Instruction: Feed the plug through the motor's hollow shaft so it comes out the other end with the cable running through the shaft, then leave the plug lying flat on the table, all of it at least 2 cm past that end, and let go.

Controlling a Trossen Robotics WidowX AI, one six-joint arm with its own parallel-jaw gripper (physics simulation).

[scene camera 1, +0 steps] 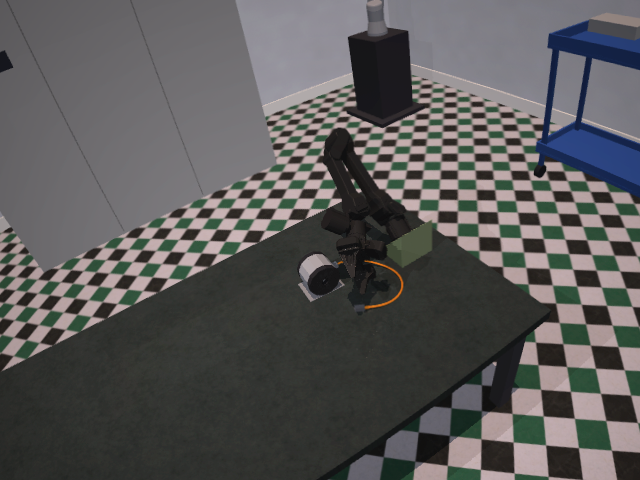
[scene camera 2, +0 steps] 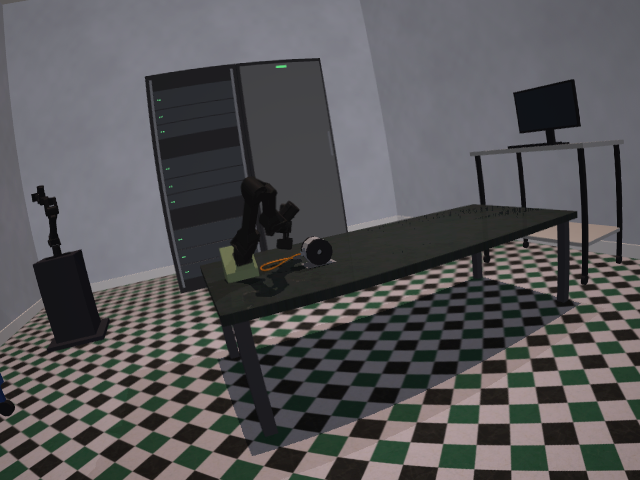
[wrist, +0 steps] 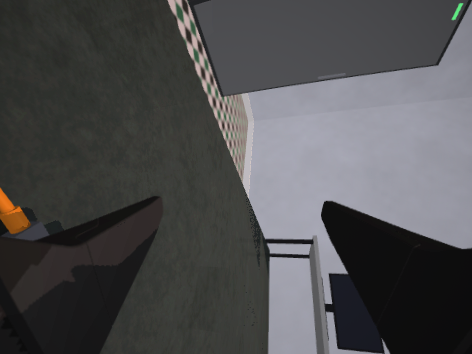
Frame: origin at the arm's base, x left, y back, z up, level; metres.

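Seen in the pictures: gripper, fingertip midpoint: [scene camera 1: 357, 286] [scene camera 2: 292, 227] [wrist: 243, 206]; arm's base, origin of the base link: [scene camera 1: 403, 235] [scene camera 2: 242, 257].
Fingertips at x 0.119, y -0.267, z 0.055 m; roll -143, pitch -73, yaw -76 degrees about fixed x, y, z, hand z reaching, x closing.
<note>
Offsets run from my fingertips to a thing's top centre. "*": to the spot under its first point. Level surfaces: height alone.
The motor {dy -0.011, dx -0.195, dz -0.030 m} [scene camera 1: 312, 268] [scene camera 2: 324, 246], a white cylinder with black end faces, lies on a pale base plate {dy -0.014, dx -0.195, dz -0.130 m} [scene camera 1: 311, 295]. Its shaft hole shows at the centre of one face. The orange cable [scene camera 1: 402, 284] [scene camera 2: 267, 268] [wrist: 5, 201] curves over the table in a loop. One cable end carries a grey block {* dy +0.010, dx -0.026, dz -0.120 m} [scene camera 1: 359, 308], lying on the table; a small grey piece {* dy +0.043, dx -0.182, dz -0.072 m} [scene camera 1: 335, 264] at the other end is beside the motor. I cannot tell which is the plug. My gripper [scene camera 1: 360, 285] [wrist: 243, 206] is open and empty, above the table beside the motor. A grey end piece {* dy +0.023, dx -0.023, dz -0.118 m} [wrist: 31, 231] shows behind the left finger.
A pale green angled panel [scene camera 1: 413, 244] [scene camera 2: 240, 272] stands by the arm's base on the dark table {dz -0.132 m} [scene camera 1: 206, 372] [scene camera 2: 413, 240]. A grey cabinet [scene camera 2: 289, 144] [wrist: 320, 45] and a desk with a monitor [scene camera 2: 547, 108] [wrist: 355, 315] stand beyond the table.
</note>
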